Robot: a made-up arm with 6 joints. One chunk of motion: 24 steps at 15 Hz.
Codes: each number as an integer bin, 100 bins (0 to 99) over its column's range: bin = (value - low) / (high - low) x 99, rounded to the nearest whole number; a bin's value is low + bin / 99 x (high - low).
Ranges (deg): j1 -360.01..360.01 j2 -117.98..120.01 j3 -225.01..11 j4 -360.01..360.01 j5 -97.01..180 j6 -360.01..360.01
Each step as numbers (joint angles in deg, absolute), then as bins.
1 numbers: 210.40 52.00 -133.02 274.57 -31.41 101.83
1 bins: 78 71 39 87 23 64
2 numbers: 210.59 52.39 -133.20 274.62 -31.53 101.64
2 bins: 78 71 39 87 23 63
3 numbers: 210.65 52.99 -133.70 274.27 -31.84 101.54
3 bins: 78 71 38 87 23 63
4 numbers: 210.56 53.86 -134.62 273.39 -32.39 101.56
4 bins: 78 71 38 87 23 63
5 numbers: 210.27 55.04 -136.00 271.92 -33.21 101.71
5 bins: 78 72 37 87 23 63
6 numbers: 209.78 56.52 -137.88 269.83 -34.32 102.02
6 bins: 78 73 37 87 22 64
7 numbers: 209.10 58.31 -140.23 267.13 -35.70 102.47
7 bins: 78 73 36 86 22 64
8 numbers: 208.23 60.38 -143.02 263.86 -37.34 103.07
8 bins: 78 74 34 86 21 64
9 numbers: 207.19 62.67 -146.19 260.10 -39.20 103.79
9 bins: 78 75 33 85 21 64
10 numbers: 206.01 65.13 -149.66 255.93 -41.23 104.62
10 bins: 78 76 32 85 20 64
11 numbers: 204.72 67.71 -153.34 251.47 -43.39 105.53
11 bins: 78 77 30 84 19 64
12 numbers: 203.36 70.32 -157.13 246.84 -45.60 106.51
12 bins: 77 78 28 83 18 64
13 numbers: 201.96 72.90 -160.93 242.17 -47.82 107.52
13 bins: 77 79 27 83 18 64
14 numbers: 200.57 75.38 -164.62 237.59 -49.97 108.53
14 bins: 77 80 25 82 17 64
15 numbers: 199.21 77.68 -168.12 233.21 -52.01 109.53
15 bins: 77 81 24 82 16 65
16 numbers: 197.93 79.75 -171.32 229.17 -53.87 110.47
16 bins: 77 82 23 81 15 65
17 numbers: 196.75 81.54 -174.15 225.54 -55.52 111.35
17 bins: 77 83 21 81 15 65
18 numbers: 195.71 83.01 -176.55 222.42 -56.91 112.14
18 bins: 76 84 20 80 14 65
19 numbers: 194.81 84.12 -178.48 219.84 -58.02 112.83
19 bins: 76 84 20 80 14 65
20 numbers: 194.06 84.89 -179.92 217.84 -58.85 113.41
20 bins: 76 84 19 79 14 65
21 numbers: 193.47 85.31 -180.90 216.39 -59.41 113.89
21 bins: 76 85 19 79 13 65
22 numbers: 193.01 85.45 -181.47 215.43 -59.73 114.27
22 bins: 76 85 18 79 13 65
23 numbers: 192.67 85.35 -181.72 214.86 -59.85 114.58
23 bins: 76 85 18 79 13 65
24 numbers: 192.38 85.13 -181.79 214.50 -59.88 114.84
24 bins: 76 84 18 79 13 65
